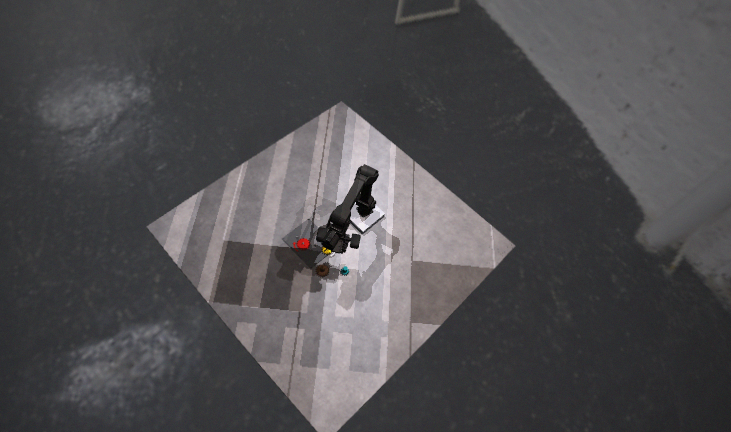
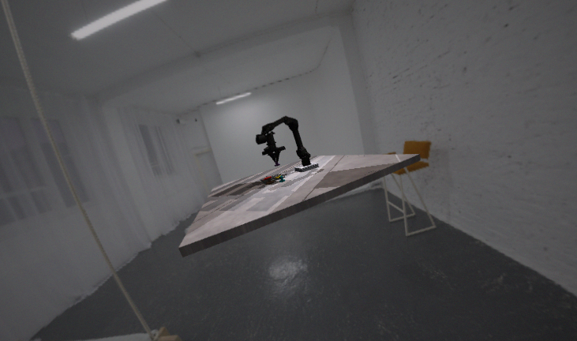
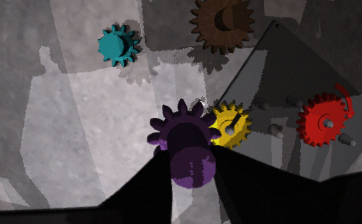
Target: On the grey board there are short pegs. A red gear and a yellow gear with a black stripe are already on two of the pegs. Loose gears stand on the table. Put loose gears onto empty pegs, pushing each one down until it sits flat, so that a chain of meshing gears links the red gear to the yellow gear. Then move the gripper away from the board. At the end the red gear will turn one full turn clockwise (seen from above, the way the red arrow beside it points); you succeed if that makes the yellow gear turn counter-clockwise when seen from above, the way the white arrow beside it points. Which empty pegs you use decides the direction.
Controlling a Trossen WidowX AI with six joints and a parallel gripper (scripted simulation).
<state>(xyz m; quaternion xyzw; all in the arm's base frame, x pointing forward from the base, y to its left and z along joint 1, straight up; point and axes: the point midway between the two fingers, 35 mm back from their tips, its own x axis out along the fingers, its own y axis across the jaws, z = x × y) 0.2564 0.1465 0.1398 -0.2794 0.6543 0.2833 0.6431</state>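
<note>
My gripper tip is 15 cm to the left of the red gear, 12 cm above it and 10 cm short of it. Round my gripper tip: purple gear 1 cm below; then yellow gear 12 cm below, 6 cm to the right, 1 cm ahead; then white arrow 13 cm below, 4 cm to the right, 1 cm behind.
</note>
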